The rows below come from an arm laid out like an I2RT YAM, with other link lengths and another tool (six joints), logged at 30 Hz.
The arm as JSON. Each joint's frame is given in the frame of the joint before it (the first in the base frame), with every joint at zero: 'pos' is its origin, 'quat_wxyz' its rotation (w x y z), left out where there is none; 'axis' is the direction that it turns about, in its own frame. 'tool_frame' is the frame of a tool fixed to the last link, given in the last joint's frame.
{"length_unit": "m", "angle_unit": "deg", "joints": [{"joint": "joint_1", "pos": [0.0, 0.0, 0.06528], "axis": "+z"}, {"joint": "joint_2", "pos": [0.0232, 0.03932, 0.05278], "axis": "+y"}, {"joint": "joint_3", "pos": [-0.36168, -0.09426, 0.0], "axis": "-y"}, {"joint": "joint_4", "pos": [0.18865, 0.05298, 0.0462], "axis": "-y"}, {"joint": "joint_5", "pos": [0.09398, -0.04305, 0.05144], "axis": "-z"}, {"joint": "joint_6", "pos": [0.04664, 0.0, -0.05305], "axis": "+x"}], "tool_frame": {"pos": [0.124, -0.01, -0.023], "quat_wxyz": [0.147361, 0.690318, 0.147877, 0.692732]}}
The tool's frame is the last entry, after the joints.
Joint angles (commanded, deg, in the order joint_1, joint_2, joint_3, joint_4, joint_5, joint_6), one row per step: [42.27 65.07 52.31 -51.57 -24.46 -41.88]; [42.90 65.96 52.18 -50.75 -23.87 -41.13]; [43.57 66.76 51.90 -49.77 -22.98 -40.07]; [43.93 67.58 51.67 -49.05 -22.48 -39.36]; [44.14 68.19 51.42 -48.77 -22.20 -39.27]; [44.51 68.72 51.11 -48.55 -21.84 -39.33]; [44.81 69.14 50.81 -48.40 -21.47 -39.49]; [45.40 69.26 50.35 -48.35 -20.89 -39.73]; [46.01 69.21 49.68 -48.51 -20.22 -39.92]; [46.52 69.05 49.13 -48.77 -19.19 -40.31]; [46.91 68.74 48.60 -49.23 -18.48 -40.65]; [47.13 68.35 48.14 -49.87 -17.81 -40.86]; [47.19 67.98 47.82 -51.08 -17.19 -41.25]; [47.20 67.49 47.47 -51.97 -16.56 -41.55]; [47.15 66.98 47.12 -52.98 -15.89 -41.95]
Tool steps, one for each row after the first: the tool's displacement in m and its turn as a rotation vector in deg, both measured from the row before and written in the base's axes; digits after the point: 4 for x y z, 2 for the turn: [0.0029 0.0030 -0.0020 -0.52 0.21 -0.24]; [0.0032 0.0025 -0.0026 -0.64 0.12 -0.59]; [0.0024 0.0020 -0.0025 -0.54 0.32 -0.45]; [0.0009 0.0006 -0.0027 -0.58 0.29 0.02]; [0.0003 0.0004 -0.0029 -0.67 0.18 0.27]; [0.0002 -0.0001 -0.0026 -0.64 0.08 0.29]; [-0.0011 -0.0009 -0.0029 -0.75 -0.13 0.57]; [-0.0024 -0.0026 -0.0038 -0.99 0.01 0.52]; [-0.0012 -0.0036 -0.0032 -1.13 -0.43 0.47]; [-0.0024 -0.0040 -0.0028 -0.95 -0.18 0.44]; [-0.0025 -0.0047 -0.0025 -0.95 -0.07 0.18]; [-0.0035 -0.0063 -0.0025 -1.25 0.19 0.21]; [-0.0026 -0.0056 -0.0019 -0.95 -0.05 0.08]; [-0.0028 -0.0062 -0.0020 -1.05 -0.05 0.11]
